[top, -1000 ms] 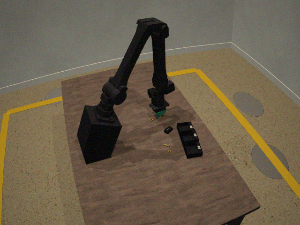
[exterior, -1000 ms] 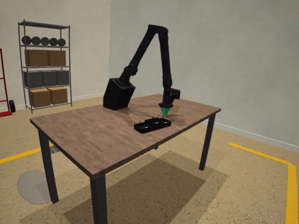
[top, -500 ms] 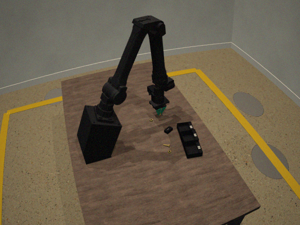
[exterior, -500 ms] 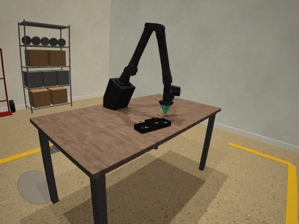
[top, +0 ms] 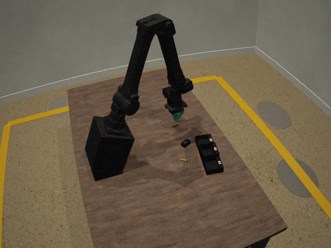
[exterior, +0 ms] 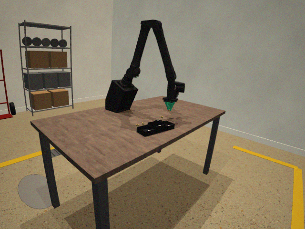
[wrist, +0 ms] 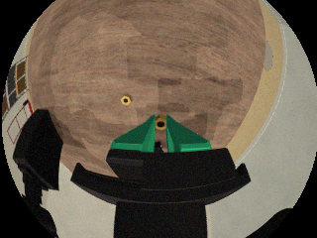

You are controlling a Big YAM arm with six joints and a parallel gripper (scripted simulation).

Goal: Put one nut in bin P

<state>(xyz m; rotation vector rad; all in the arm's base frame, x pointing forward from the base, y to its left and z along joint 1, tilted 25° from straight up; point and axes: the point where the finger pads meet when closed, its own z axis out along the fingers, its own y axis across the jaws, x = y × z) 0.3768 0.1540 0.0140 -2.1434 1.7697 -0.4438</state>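
My hand is 25 cm to the left of the bin, 9 cm short of it and 5 cm above it. The rest, counted from my hand: brass bolt: 24 cm to the right, 7 cm below, 4 cm behind; then small black block: 13 cm to the right, 7 cm below, 2 cm ahead.
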